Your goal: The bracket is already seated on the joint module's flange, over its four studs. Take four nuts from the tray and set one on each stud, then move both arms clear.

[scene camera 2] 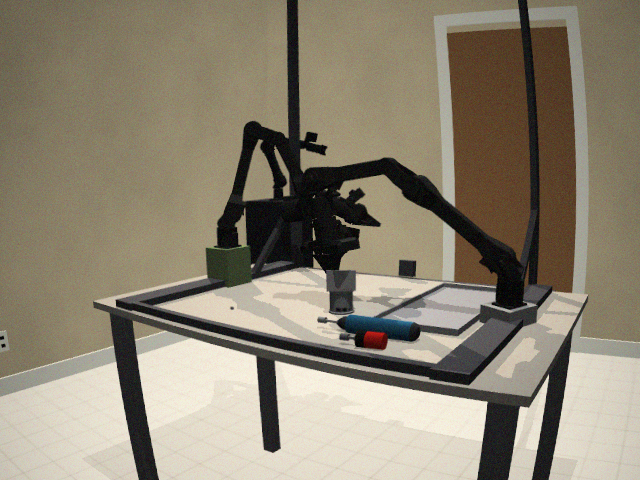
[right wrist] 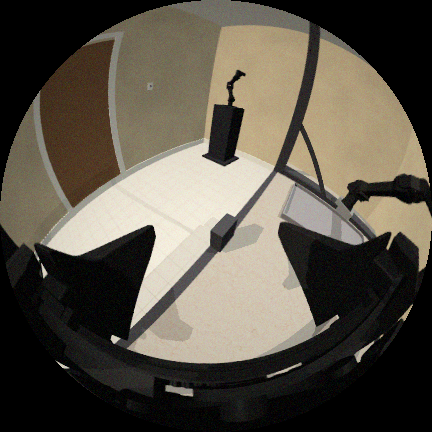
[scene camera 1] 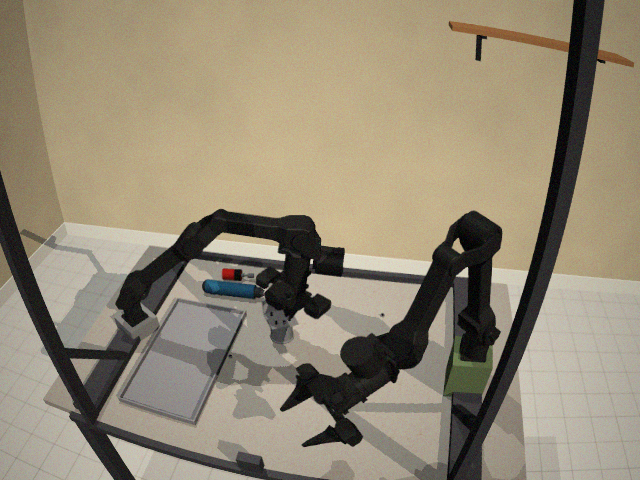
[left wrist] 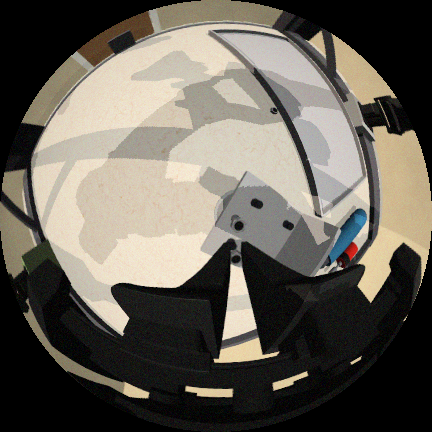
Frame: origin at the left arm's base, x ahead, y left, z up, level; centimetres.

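Seen in the pictures: left gripper, between the fingertips: [scene camera 2: 333,280] [scene camera 1: 288,317] [left wrist: 234,247]; right gripper, between the fingertips: [scene camera 2: 378,225] [right wrist: 217,230] [scene camera 1: 291,428]; left arm's base, origin of its link: [scene camera 2: 509,304] [right wrist: 346,204] [scene camera 1: 134,316] [left wrist: 365,116]; right arm's base, origin of its link: [scene camera 2: 227,246] [scene camera 1: 473,352].
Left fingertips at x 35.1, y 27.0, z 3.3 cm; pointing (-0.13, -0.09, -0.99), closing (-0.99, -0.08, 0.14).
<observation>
Pixels of each thing's top centre, then the offset from my left fingertips to it. "spot": a spot on its surface instead.
- joint module, centre of its top: [scene camera 2: 341,282] [scene camera 1: 280,315] dx -2.2, dy -0.7, dz -0.1 cm
- loose nut, centre of its top: [left wrist: 274,109] [scene camera 1: 230,355] dx -6.9, dy -15.6, dz -7.0 cm
- tray, centre of its top: [left wrist: 313,87] [scene camera 2: 449,302] [scene camera 1: 183,352] [right wrist: 336,226] dx -15.9, dy -24.4, dz -5.9 cm
- blue tool, a spot on its surface: [scene camera 2: 382,327] spot: dx -27.4, dy +3.6, dz -4.7 cm
- red tool, centre of its top: [scene camera 2: 362,330] [left wrist: 347,262] [scene camera 1: 237,270] dx -28.7, dy +9.2, dz -4.1 cm
- dark block, centre of its top: [right wrist: 225,224] [scene camera 1: 248,456] [scene camera 2: 407,260] dx +21.8, dy -38.0, dz -1.8 cm
The grey bracket [scene camera 1: 275,312] [scene camera 2: 341,279] [left wrist: 267,220] sits on the joint module [scene camera 1: 281,334] [scene camera 2: 341,301]. In the left wrist view one stud carries what looks like a nut [left wrist: 238,225]; other dark stud spots show bare. My left gripper [scene camera 2: 332,269] [left wrist: 234,247] is shut on a small nut [left wrist: 236,258], close over the bracket's edge. My right gripper [scene camera 1: 292,427] [right wrist: 217,230] is open and empty, up over the table's front. A loose nut [scene camera 1: 230,355] [left wrist: 274,110] lies beside the tray [scene camera 1: 180,338] [scene camera 2: 460,299] [left wrist: 340,140]. Another small nut [scene camera 1: 382,314] [scene camera 2: 231,307] lies on the table farther off.
A blue tool [scene camera 1: 232,288] [scene camera 2: 382,327] [left wrist: 348,233] and a red tool [scene camera 1: 231,274] [scene camera 2: 374,339] [left wrist: 351,251] lie beside the module. A dark frame rail borders the table. A dark block [scene camera 1: 250,460] [scene camera 2: 407,268] [right wrist: 223,232] stands at the front edge.
</observation>
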